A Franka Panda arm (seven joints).
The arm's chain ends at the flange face. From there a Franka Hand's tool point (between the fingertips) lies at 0.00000 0.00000 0.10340 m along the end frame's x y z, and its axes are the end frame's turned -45 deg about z.
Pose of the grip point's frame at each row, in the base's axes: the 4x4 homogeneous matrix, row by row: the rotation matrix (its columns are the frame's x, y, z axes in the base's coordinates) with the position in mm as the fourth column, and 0 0 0 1 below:
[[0.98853 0.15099 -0.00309 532.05], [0.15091 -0.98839 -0.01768 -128.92], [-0.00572 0.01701 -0.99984 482.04], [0 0 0 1]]
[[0.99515 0.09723 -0.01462 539.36], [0.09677 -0.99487 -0.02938 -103.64], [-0.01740 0.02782 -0.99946 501.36], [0 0 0 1]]
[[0.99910 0.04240 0.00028 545.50], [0.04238 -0.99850 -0.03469 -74.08], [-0.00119 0.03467 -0.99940 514.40], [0 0 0 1]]
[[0.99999 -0.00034 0.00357 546.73], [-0.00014 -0.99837 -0.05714 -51.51], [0.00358 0.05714 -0.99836 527.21], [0 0 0 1]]
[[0.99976 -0.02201 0.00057 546.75], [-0.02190 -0.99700 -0.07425 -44.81], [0.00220 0.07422 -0.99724 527.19], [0 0 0 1]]
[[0.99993 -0.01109 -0.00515 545.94], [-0.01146 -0.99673 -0.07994 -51.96], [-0.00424 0.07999 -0.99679 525.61], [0 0 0 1]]
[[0.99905 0.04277 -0.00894 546.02], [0.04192 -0.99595 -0.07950 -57.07], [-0.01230 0.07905 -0.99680 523.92], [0 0 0 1]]
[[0.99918 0.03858 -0.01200 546.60], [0.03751 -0.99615 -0.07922 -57.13], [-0.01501 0.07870 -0.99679 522.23], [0 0 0 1]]
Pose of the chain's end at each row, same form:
[[0.80576 -0.59223 -0.00309 532.37], [-0.59219 -0.80561 -0.01768 -127.09], [0.00798 0.01607 -0.99984 585.42], [0 0 0 1]]
[[0.77243 -0.63493 -0.01462 540.87], [-0.63505 -0.77191 -0.02938 -100.60], [0.00737 0.03198 -0.99946 604.70], [0 0 0 1]]
[[0.73645 -0.67649 0.00028 545.47], [-0.67608 -0.73601 -0.03469 -70.49], [0.02367 0.02536 -0.99940 617.74], [0 0 0 1]]
[[0.70686 -0.70734 0.00357 546.36], [-0.70605 -0.70586 -0.05714 -45.60], [0.04294 0.03787 -0.99836 630.44], [0 0 0 1]]
[[0.69137 -0.72250 0.00057 546.69], [-0.72047 -0.68950 -0.07425 -37.13], [0.05404 0.05093 -0.99724 630.30], [0 0 0 1]]
[[0.69922 -0.71490 -0.00515 546.47], [-0.71290 -0.69669 -0.07994 -43.69], [0.05356 0.05956 -0.99679 628.68], [0 0 0 1]]
[[0.73668 -0.67619 -0.00894 546.94], [-0.67460 -0.73388 -0.07950 -48.85], [0.04720 0.06459 -0.99680 626.99], [0 0 0 1]]
[[0.73381 -0.67925 -0.01200 547.84], [-0.67786 -0.73091 -0.07922 -48.94], [0.04504 0.06626 -0.99679 625.30], [0 0 0 1]]

